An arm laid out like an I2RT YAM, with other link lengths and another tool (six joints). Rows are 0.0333 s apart.
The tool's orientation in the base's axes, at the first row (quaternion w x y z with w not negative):
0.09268 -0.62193 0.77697 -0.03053
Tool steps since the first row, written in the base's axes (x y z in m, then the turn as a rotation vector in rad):
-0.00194 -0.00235 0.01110 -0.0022 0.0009 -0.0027
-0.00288 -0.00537 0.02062 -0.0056 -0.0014 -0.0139
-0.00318 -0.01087 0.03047 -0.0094 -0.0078 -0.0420
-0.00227 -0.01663 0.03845 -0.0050 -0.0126 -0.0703
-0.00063 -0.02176 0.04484 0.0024 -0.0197 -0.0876
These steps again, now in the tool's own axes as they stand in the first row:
0.00151 -0.00047 -0.01140 -0.0001 0.0028 0.0023
0.00364 -0.00179 -0.02112 0.0040 0.0073 0.0125
0.00800 -0.00434 -0.03121 0.0140 0.0141 0.0390
0.01256 -0.00781 -0.03926 0.0207 0.0134 0.0672
0.01653 -0.01158 -0.04558 0.0279 0.0075 0.0850

